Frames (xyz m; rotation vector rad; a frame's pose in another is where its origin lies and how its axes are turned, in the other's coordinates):
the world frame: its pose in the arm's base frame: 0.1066 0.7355 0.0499 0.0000 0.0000 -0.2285
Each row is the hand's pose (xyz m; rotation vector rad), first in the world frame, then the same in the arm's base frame.
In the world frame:
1: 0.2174 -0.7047 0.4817 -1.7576 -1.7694 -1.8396
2: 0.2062 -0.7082 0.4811 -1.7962 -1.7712 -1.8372
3: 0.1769 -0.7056 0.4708 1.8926 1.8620 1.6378
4: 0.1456 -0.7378 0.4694 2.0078 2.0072 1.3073
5: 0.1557 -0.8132 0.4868 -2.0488 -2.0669 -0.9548
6: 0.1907 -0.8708 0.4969 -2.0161 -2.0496 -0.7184
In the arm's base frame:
1: 0.1587 -0.0001 0.5316 1.9177 1.5334 1.8068
2: 0.1470 -0.0010 0.5310 1.9304 1.5111 1.7774
3: 0.1191 0.0082 0.5207 2.0172 1.5753 1.5648
4: 0.0813 -0.0161 0.5193 2.1590 1.7140 1.2583
5: 0.0740 -0.0918 0.5367 -2.3223 -1.8609 -0.9840
6: 0.0951 -0.1559 0.5468 -2.2743 -1.8369 -0.7564

